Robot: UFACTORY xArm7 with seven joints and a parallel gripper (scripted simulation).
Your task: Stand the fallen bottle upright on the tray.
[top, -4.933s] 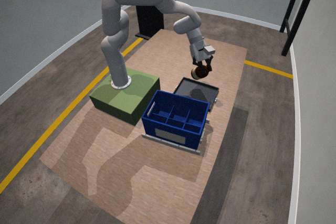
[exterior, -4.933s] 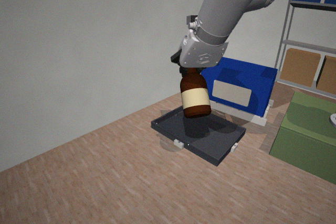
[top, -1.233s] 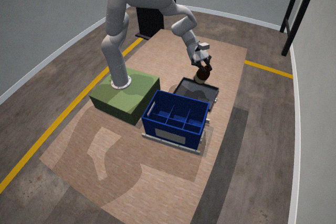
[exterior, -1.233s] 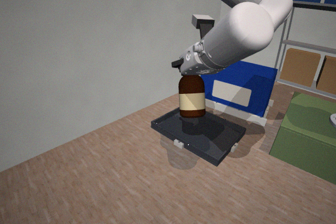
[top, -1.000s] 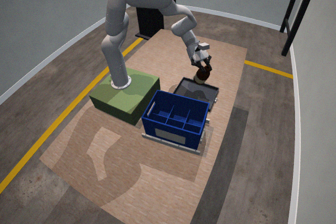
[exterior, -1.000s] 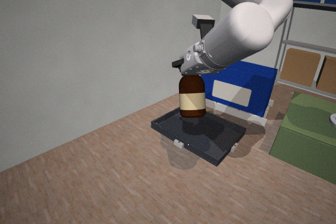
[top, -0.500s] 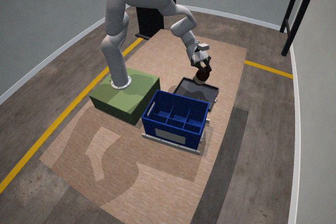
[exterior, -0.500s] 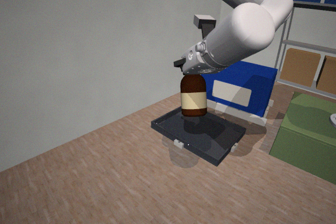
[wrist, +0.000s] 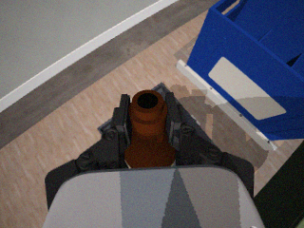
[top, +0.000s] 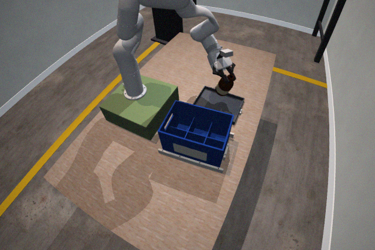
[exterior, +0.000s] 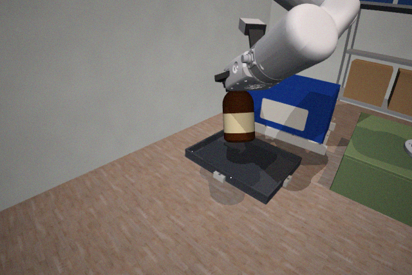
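Right now the brown bottle is 2 cm behind my hand, 1 cm to the left of it and 5 cm below it. From my hand the other things lie so: dark grey tray 4 cm behind, 1 cm to the right, 19 cm below; blue crate 1 cm ahead, 29 cm to the right, 12 cm below.
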